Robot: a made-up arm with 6 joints.
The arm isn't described. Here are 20 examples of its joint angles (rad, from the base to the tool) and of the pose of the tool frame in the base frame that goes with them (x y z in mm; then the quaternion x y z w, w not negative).
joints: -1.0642 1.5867 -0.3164 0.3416 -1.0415 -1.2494
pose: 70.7 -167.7 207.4 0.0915 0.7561 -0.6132 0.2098
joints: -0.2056 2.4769 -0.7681 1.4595 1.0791 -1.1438
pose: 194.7 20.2 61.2 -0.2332 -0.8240 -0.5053 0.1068
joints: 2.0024 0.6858 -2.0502 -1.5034 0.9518 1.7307
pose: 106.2 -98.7 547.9 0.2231 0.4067 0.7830 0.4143
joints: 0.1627 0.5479 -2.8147 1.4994 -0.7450 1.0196
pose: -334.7 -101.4 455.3 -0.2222 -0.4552 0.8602 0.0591
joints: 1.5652 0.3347 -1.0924 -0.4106 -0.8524 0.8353
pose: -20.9 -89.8 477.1 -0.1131 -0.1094 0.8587 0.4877
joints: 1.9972 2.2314 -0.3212 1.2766 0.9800 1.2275
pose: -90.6 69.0 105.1 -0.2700 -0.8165 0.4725 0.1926
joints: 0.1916 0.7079 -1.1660 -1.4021 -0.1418 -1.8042
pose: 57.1 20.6 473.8 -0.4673 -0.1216 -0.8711 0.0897
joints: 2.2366 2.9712 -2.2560 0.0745 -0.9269 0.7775
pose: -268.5 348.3 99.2 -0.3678 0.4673 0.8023 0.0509
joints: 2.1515 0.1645 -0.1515 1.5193 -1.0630 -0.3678
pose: 46.2 37.5 265.9 0.0535 0.6758 0.6751 0.2909
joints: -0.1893 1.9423 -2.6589 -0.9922 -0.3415 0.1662
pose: 255.6 -29.7 554.1 -0.2137 0.2271 -0.4146 0.8549
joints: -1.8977 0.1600 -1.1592 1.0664 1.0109 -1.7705
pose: 78.5 74.7 418.1 -0.0948 0.5928 -0.7375 0.3095
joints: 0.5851 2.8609 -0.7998 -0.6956 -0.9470 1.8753
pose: 132.0 129.7 -29.8 -0.3319 -0.8836 -0.3092 0.1164
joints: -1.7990 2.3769 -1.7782 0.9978 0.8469 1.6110
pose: -41.8 -369.1 172.9 0.8282 -0.3914 0.3796 0.1293
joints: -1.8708 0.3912 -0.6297 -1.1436 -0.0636 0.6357
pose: -9.2 -42.8 372.9 0.3421 0.4591 -0.7545 0.3208
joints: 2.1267 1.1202 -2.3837 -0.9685 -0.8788 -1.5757
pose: -3.6 -75.8 604.2 0.3423 -0.1544 -0.1542 0.9139
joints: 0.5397 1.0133 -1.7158 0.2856 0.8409 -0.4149
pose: 73.8 60.8 504.1 -0.3334 0.6354 0.1845 0.6716
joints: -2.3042 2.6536 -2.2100 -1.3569 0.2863 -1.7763
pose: -309.1 -314.9 166.2 0.2615 -0.7919 0.1172 0.5393
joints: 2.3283 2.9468 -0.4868 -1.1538 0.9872 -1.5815
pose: 0.4 75.0 31.1 0.2828 0.7001 0.2854 0.5903
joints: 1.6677 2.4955 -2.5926 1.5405 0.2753 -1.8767
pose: -60.2 427.3 333.4 -0.5928 0.2538 0.5379 0.5430
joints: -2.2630 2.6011 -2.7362 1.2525 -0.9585 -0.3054
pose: -301.8 -281.5 333.6 0.4293 -0.3570 -0.6953 0.4526
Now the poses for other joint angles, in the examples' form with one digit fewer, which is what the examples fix.
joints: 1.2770 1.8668 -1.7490 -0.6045 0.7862 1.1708
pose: 119 299 334 -0.165 0.880 0.238 0.376
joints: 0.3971 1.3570 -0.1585 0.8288 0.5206 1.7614
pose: 68 56 164 -0.853 -0.486 -0.065 0.180
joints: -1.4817 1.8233 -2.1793 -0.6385 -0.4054 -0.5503
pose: 41 -285 507 -0.044 0.397 -0.874 0.276
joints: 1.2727 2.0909 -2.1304 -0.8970 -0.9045 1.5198
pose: 63 346 416 -0.367 0.288 0.826 0.316
